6 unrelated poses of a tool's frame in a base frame.
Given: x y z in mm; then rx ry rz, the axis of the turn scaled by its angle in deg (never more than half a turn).
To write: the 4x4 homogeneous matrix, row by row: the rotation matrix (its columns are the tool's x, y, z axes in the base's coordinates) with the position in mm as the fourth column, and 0 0 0 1 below. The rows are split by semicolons. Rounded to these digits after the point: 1 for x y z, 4 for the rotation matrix.
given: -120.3 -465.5 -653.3 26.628 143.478 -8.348
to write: -0.7699 0.3592 0.5275 -120.3; 0.2956 0.9333 -0.2041 -465.5; -0.5656 -0.0012 -0.8247 -653.3; 0 0 0 1
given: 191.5 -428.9 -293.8 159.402 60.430 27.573
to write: 0.7053 0.6231 0.3381 191.5; 0.6637 -0.7479 -0.0062 -428.9; 0.2490 0.2288 -0.9411 -293.8; 0 0 0 1
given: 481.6 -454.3 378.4 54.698 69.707 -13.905
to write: 0.3753 0.6264 0.6832 481.6; 0.3164 0.6062 -0.7297 -454.3; -0.8712 0.4900 0.0293 378.4; 0 0 0 1
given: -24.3 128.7 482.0 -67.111 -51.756 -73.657
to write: 0.1135 0.9870 0.1142 -24.3; -0.2270 -0.0862 0.9701 128.7; 0.9673 -0.1360 0.2143 482.0; 0 0 0 1
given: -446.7 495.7 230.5 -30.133 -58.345 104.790
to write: -0.4621 -0.5266 -0.7136 -446.7; 0.8839 -0.2084 -0.4186 495.7; 0.0717 -0.8242 0.5617 230.5; 0 0 0 1
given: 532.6 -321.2 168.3 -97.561 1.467 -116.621
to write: -0.1081 0.3478 0.9313 532.6; -0.3711 -0.8832 0.2867 -321.2; 0.9223 -0.3146 0.2245 168.3; 0 0 0 1
